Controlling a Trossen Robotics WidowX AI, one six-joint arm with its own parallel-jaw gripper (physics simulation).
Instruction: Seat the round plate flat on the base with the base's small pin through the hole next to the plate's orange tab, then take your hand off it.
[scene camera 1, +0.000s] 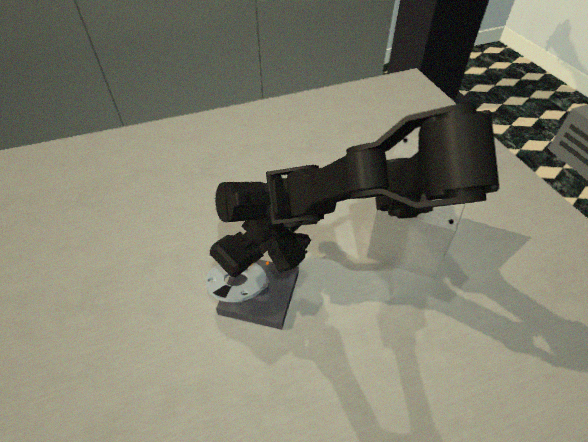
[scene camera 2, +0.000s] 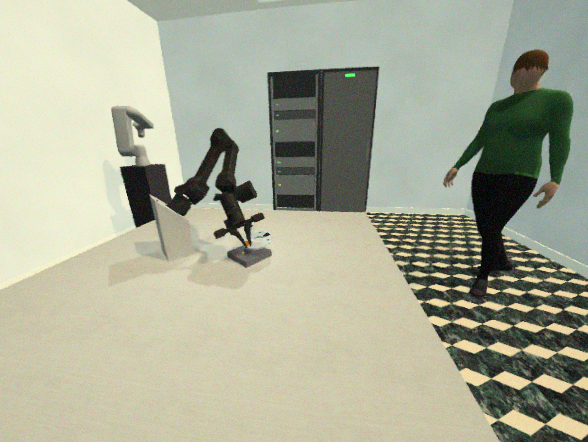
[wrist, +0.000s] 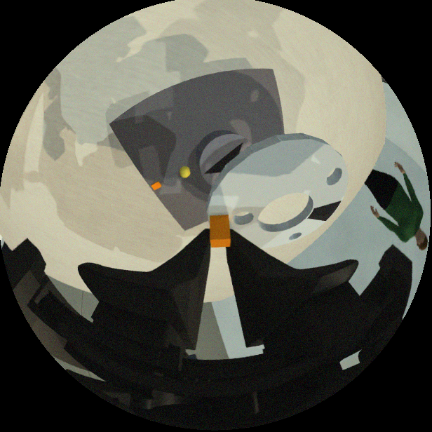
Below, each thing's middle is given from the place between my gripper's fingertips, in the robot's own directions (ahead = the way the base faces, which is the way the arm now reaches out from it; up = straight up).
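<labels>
Looking at the round white plate (scene camera 1: 256, 281), I find my gripper 20 mm short of it, 40 mm to the right of it and 10 mm below it. There is the dark square base (scene camera 1: 270, 310) as well, which is 20 mm behind my hand, 40 mm to the left of it and 50 mm below it.
</labels>
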